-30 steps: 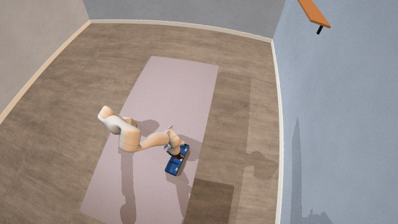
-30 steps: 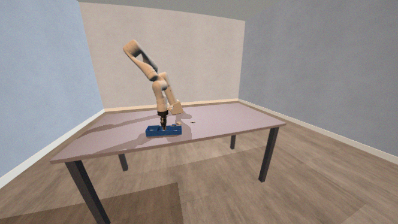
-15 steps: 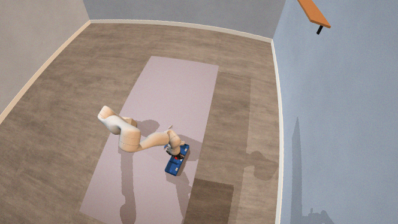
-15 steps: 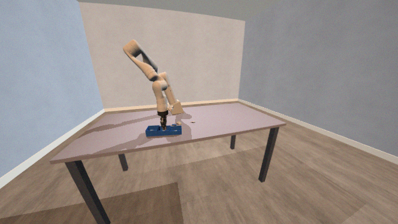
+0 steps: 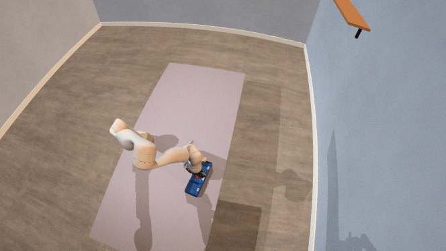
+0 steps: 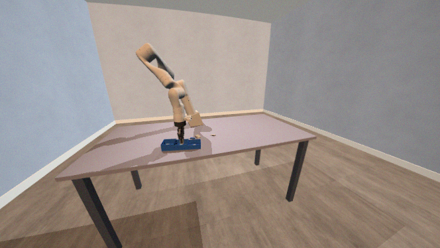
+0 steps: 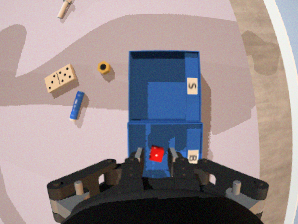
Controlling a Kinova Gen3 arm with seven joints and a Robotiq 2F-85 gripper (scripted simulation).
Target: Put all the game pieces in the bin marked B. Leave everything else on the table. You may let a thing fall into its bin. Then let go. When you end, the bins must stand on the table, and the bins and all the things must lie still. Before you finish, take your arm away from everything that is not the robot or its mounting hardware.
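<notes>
Right now my hand is 1 cm short of the blue bin and 2 cm above it. Also, from my hand: blue stick: 10 cm behind, 8 cm to the left, 4 cm below; red game piece: 3 cm below; brass ring: 5 cm behind, 13 cm to the left, 4 cm below.
</notes>
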